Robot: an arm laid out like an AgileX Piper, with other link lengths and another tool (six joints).
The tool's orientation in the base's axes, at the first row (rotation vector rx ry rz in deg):
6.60, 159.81, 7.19
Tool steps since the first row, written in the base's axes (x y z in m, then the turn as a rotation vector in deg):
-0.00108, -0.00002, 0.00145, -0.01, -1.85, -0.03
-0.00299, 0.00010, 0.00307, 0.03, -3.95, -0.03
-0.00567, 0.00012, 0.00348, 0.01, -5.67, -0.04
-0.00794, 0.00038, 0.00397, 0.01, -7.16, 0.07
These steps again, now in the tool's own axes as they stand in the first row. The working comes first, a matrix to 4 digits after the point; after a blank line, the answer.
The tool's axes in the first row as the columns of a matrix, in the base's axes (used below as rounded here):
-0.9370, 0.0646, 0.3432
0.0951, 0.9928, 0.0729
-0.3360, 0.1010, -0.9364

0.00052, 0.00006, -0.00173, -0.16, -1.84, -0.11
0.00178, 0.00022, -0.00389, -0.39, -3.92, -0.25
0.00415, 0.00010, -0.00520, -0.54, -5.63, -0.37
0.00614, 0.00027, -0.00641, -0.71, -7.10, -0.58

